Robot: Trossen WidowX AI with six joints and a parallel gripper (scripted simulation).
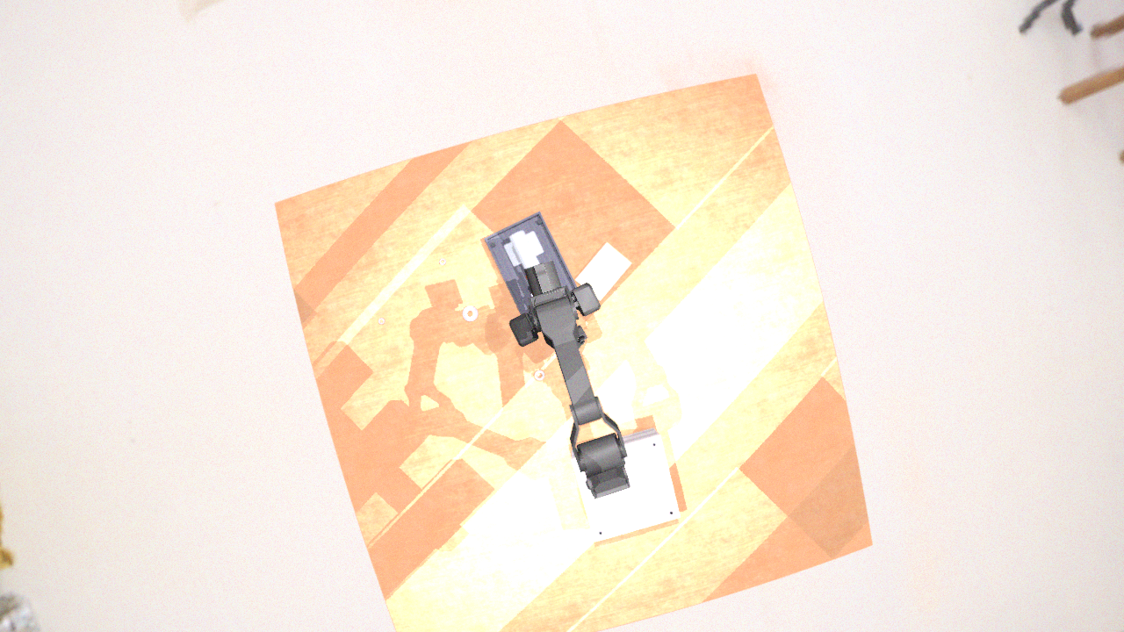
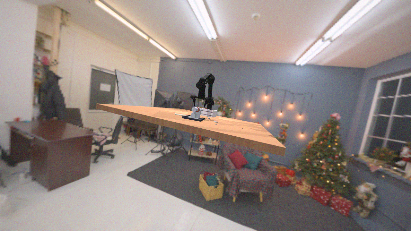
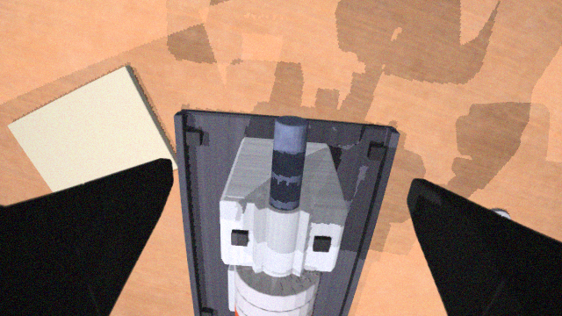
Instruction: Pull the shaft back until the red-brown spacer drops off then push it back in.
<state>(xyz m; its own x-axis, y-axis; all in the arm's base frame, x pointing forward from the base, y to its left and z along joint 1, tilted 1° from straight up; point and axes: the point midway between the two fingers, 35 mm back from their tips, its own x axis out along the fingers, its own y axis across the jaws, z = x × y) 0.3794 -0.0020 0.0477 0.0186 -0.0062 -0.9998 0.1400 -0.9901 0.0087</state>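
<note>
Right now my gripper tip is 8 cm short of the dark grey shaft, 1 cm to the right of it and 2 cm above it. Also, from my gripper tip: red-brown spacer 10 cm ahead, 1 cm to the left, 2 cm below; then cream flat block 6 cm ahead, 14 cm to the right, 10 cm below.
</note>
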